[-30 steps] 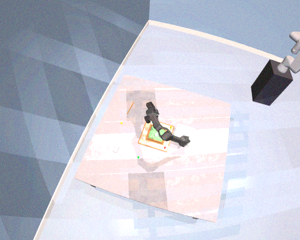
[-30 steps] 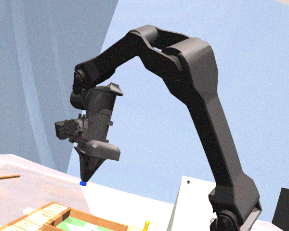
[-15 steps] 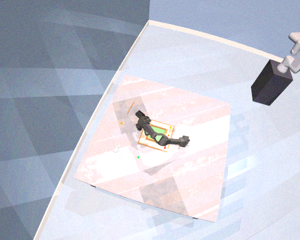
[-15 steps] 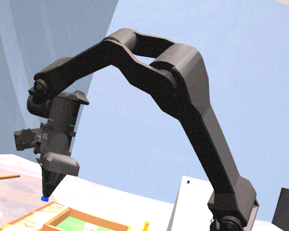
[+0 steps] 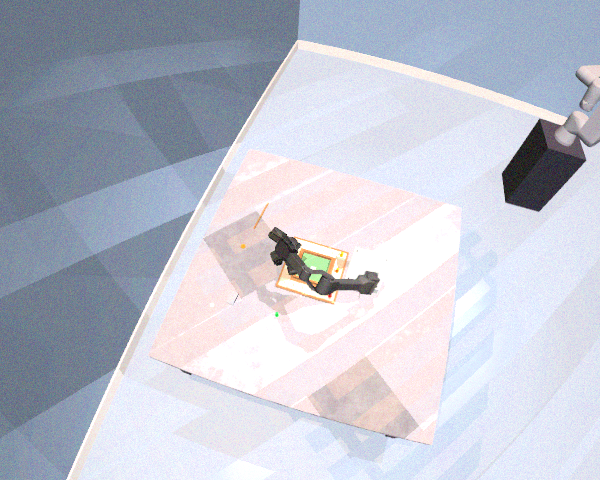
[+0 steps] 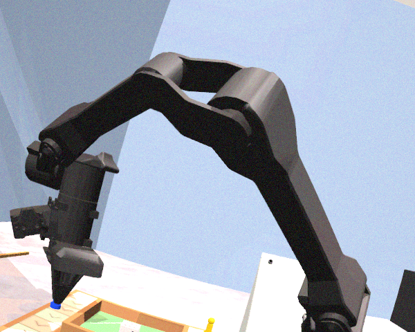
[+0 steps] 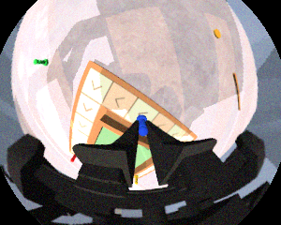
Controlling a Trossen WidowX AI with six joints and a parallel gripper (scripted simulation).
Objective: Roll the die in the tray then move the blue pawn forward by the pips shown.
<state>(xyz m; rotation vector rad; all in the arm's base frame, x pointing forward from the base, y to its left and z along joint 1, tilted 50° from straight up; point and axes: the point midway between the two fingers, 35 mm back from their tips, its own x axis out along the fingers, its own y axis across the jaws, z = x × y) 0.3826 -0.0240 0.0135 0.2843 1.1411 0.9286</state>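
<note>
My gripper tip is now 11 cm past the white die and 1 cm above it. The rest, counted from my gripper tip: orange pawn: 23 cm behind, 3 cm to the right, 1 cm below; blue pawn: 1 cm above; green tray: 11 cm behind, 1 cm to the right, 3 cm below.
</note>
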